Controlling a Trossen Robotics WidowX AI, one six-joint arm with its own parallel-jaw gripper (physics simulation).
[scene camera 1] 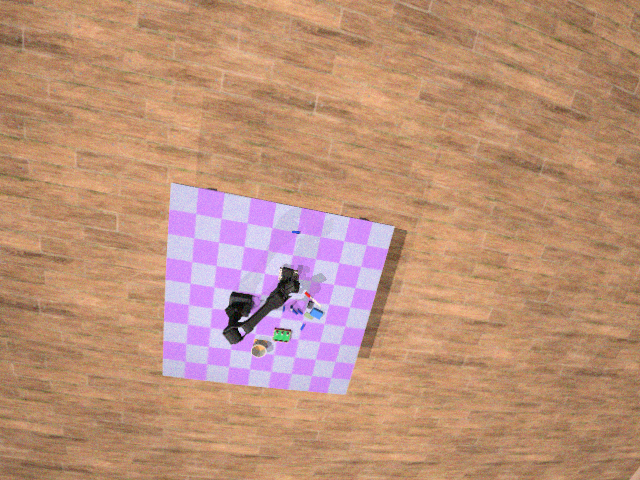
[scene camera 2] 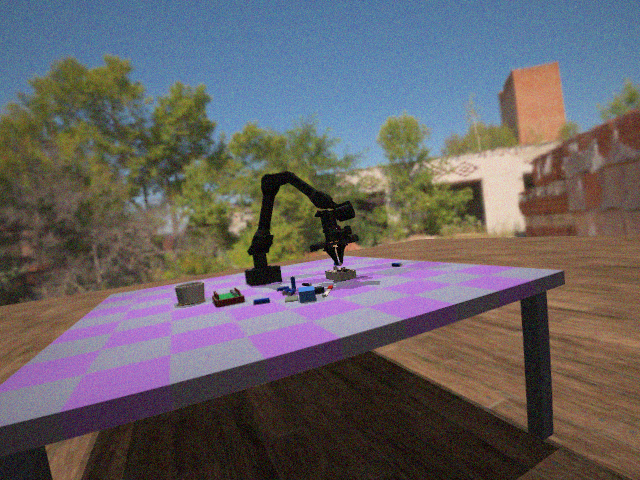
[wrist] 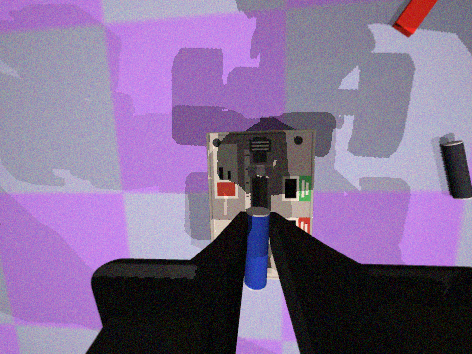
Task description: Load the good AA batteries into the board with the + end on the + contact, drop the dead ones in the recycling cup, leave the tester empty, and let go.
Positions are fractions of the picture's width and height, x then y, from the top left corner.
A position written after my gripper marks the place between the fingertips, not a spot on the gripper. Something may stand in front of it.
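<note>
A battery tester (wrist: 0.58,0.48) is here where I can see it, and so is my gripper (wrist: 0.55,0.62).
</note>
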